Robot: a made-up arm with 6 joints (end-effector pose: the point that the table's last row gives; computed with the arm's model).
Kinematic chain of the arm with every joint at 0, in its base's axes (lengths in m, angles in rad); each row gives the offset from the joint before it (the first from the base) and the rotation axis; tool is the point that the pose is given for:
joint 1: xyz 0 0 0.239 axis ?
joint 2: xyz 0 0 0 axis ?
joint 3: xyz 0 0 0.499 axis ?
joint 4: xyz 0 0 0 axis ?
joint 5: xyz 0.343 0 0 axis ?
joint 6: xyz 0 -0.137 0 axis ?
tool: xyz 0 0 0
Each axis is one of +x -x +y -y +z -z.
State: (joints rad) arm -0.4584 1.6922 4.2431 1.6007 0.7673 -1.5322
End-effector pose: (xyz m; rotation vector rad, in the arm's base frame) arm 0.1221 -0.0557 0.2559 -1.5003 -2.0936 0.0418
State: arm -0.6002 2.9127 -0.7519 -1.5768 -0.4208 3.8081
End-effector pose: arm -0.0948 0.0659 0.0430 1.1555 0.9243 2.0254
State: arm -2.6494 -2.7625 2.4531 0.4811 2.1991 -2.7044
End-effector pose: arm -0.0894 0.0899 -0.4945 0.7270 -1.7519 -0.0513
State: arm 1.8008 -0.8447 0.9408 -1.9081 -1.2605 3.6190
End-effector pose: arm 0.0288 -0.3218 0.9330 0.6954 -2.5133 -0.7914
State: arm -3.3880 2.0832 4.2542 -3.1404 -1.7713 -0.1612
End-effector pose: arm -0.2674 -0.0740 0.2775 0.2502 0.7770 -0.2984
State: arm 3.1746 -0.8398 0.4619 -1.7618 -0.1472 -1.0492
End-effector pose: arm 0.1514 -0.0210 0.8670 -0.0734 -1.7658 -0.3729
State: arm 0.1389 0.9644 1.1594 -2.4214 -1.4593 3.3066
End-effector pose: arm 0.7424 0.2078 0.5012 -0.6638 -1.6839 0.4471
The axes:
joint 1: +z
joint 2: +y
joint 3: -y
joint 4: -x
joint 5: -y
joint 6: -x

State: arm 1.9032 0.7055 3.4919 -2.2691 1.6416 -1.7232
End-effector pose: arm -0.0958 0.0076 0.8366 -0.1081 -0.6949 0.5602
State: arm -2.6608 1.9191 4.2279 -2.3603 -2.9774 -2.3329
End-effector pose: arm -0.2295 -0.2294 0.3874 1.2004 0.2632 -2.2881
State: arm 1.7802 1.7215 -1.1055 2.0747 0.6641 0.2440
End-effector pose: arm -0.1072 0.1861 -0.0561 0.4544 -0.7342 -1.8160
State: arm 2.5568 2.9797 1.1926 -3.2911 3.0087 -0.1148
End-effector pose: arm -0.0971 -0.0982 -0.5929 -0.4924 -1.6039 -0.4858
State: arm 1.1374 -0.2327 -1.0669 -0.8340 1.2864 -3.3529
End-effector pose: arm 0.1004 -0.0022 0.4023 -2.3208 -0.4814 -0.1192
